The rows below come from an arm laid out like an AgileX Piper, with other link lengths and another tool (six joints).
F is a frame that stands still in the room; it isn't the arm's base.
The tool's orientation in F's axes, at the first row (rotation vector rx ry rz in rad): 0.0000, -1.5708, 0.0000
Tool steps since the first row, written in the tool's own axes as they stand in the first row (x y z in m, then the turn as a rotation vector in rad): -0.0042, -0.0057, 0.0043, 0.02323, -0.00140, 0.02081; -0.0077, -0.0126, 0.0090, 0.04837, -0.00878, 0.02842; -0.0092, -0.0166, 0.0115, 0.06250, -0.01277, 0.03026; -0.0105, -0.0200, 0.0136, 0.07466, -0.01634, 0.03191
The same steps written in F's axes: -0.0043, -0.0057, -0.0042, -0.02081, -0.00140, 0.02323; -0.0090, -0.0126, -0.0077, -0.02842, -0.00878, 0.04837; -0.0115, -0.0166, -0.0092, -0.03026, -0.01277, 0.06250; -0.0136, -0.0200, -0.0105, -0.03191, -0.01634, 0.07466
